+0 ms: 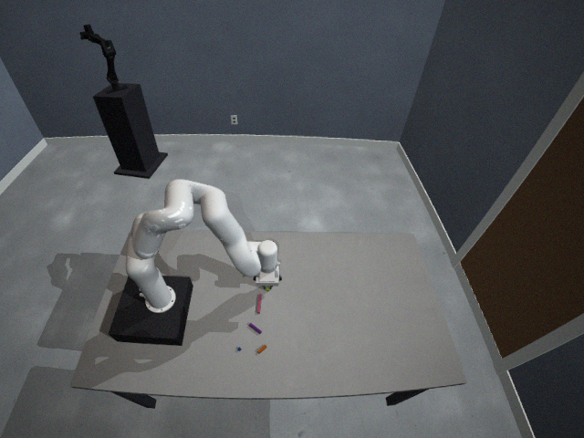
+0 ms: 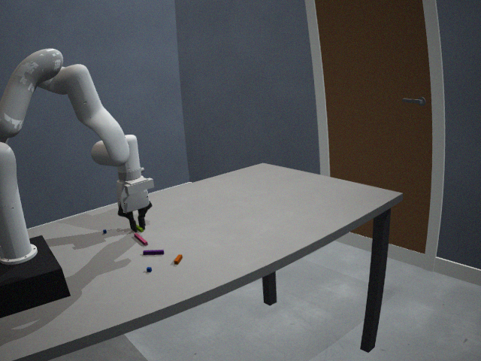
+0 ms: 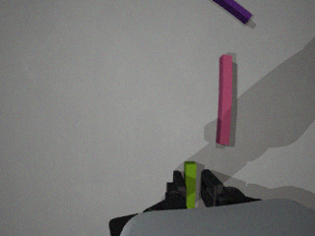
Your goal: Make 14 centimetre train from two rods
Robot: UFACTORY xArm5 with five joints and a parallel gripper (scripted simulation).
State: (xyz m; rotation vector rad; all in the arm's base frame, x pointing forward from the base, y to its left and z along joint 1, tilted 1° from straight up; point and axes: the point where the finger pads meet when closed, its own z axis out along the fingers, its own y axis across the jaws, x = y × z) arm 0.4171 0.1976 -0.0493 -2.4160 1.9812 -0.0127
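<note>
My gripper is now 2 cm above the lime rod. Round my hand: orange rod: 4 cm ahead, 29 cm to the right, 2 cm below; then purple rod: 1 cm behind, 21 cm to the right, 2 cm below; then pink rod: 2 cm behind, 9 cm to the right, 2 cm below.
</note>
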